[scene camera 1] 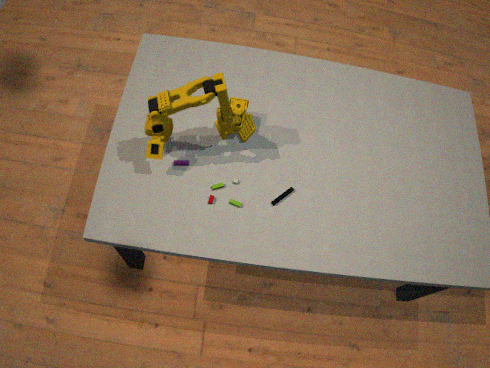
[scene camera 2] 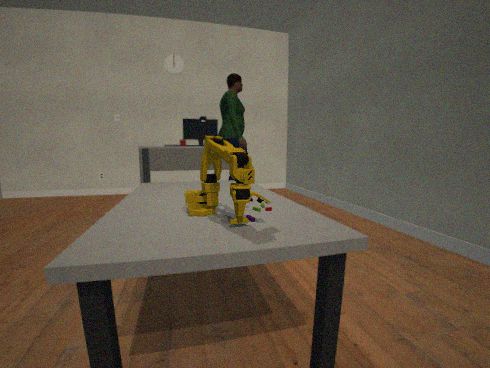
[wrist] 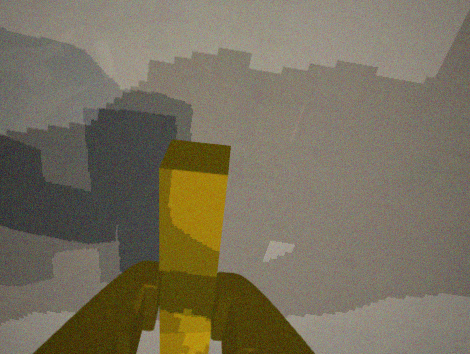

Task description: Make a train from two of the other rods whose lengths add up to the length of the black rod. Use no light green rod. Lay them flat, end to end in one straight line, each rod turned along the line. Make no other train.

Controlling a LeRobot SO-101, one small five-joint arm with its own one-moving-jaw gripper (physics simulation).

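Frame: origin at the arm's base, x right, y ahead, z up, level; metres.
Where they show: end effector, tool point: (scene camera 1: 164, 140) (scene camera 2: 238, 219) (wrist: 161, 287); arm's base, origin of the base link: (scene camera 1: 234, 133) (scene camera 2: 206, 211).
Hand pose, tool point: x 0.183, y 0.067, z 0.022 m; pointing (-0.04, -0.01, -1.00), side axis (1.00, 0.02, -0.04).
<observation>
Each offset is from my tool point to the centre of the thing. Level surfaces: height alone.
My gripper (wrist: 188, 295) (scene camera 2: 240, 216) is shut on a yellow rod {dx +0.005, dy +0.001, dz -0.004 m} (wrist: 195, 210) (scene camera 2: 245, 220), with a dark jaw pressing on each side in the wrist view. The rod lies crosswise under the jaws in scene camera 2; its exact height is unclear. In scene camera 1 the wrist hides the tips and rod. A purple rod {dx -0.055, dy +0.050, dz -0.017 m} (scene camera 1: 181, 163) (scene camera 2: 250, 218) lies just beside the gripper. A red rod {dx -0.148, dy +0.141, dz -0.017 m} (scene camera 1: 211, 199) (scene camera 2: 268, 209), a small white rod {dx -0.204, dy +0.081, dz -0.017 m} (scene camera 1: 236, 181) and two light green rods, one {dx -0.159, dy +0.102, dz -0.017 m} (scene camera 1: 218, 186) near the white rod and one {dx -0.210, dy +0.141, dz -0.017 m} (scene camera 1: 236, 203) nearer the front, lie apart. The black rod {dx -0.331, dy +0.103, dz -0.017 m} (scene camera 1: 282, 196) lies diagonally.
The grey table {dz -0.022 m} (scene camera 1: 375, 175) (scene camera 2: 125, 250) carries the arm, whose base stands right of the gripper in scene camera 1. The table's left edge is left of the gripper there. Arm shadows fall around the gripper. A person (scene camera 2: 231, 112) stands beyond the table.
</observation>
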